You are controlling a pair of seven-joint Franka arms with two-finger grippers.
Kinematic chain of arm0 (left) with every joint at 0, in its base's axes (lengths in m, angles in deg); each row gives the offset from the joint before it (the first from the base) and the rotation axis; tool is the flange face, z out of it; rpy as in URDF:
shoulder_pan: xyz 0 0 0.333 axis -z
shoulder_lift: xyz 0 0 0 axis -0.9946 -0.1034 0
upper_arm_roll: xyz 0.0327 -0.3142 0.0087 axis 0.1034 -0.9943 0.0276
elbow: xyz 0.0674 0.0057 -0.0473 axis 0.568 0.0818 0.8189
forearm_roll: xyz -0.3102 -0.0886 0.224 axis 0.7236 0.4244 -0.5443
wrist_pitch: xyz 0 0 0 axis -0.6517 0.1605 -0.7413
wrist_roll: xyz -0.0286 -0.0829 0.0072 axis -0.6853 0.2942 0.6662
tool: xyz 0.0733 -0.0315 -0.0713 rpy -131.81 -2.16 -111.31
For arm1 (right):
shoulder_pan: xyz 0 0 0.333 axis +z
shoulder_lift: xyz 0 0 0 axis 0.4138 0.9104 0
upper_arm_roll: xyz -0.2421 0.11 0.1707 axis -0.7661 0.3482 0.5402
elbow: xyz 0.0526 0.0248 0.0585 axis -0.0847 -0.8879 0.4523
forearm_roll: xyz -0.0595 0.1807 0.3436 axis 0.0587 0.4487 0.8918
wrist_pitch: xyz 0 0 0 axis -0.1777 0.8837 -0.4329
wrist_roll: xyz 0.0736 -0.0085 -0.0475 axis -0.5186 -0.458 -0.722
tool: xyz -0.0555 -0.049 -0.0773 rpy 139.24 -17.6 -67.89
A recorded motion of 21 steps. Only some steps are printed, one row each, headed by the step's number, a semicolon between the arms.
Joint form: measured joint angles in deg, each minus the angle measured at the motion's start. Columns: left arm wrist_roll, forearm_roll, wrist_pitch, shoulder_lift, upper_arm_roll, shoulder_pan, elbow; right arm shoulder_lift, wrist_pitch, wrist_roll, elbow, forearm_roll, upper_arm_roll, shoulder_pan.
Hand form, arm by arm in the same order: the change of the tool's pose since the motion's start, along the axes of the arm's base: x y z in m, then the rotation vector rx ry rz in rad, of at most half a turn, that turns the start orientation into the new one. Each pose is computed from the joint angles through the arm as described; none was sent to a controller.
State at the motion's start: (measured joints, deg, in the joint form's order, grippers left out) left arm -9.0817 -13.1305 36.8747 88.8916 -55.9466 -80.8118 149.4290; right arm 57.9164 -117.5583 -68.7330 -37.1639 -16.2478 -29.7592 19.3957
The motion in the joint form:
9: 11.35 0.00 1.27 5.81 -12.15 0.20 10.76; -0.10 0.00 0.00 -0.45 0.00 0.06 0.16
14: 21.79 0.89 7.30 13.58 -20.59 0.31 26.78; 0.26 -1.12 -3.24 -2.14 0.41 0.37 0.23
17: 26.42 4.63 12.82 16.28 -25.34 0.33 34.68; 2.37 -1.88 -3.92 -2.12 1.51 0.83 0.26
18: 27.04 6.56 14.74 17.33 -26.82 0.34 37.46; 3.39 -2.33 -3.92 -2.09 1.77 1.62 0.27
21: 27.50 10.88 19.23 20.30 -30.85 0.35 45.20; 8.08 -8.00 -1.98 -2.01 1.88 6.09 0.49
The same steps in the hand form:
9: -0.0498 -0.1114 -0.0325 0.0452 0.0649 -0.0145; -0.0007 0.0022 -0.0027 0.0002 0.0061 0.0038
14: -0.1128 -0.1787 -0.0948 0.1239 0.0901 0.0366; 0.0019 0.0065 -0.0185 0.0111 0.0228 0.0669
17: -0.1439 -0.2155 -0.1367 0.1120 0.1011 0.0563; 0.0128 0.0125 -0.0379 0.0346 0.0447 0.0859
18: -0.1558 -0.2259 -0.1512 0.0989 0.1097 0.0541; 0.0180 0.0203 -0.0472 0.0414 0.0539 0.0992
21: -0.1898 -0.2455 -0.1939 0.0904 0.1358 0.0367; 0.0450 0.0652 -0.0859 0.0567 0.0354 0.1448

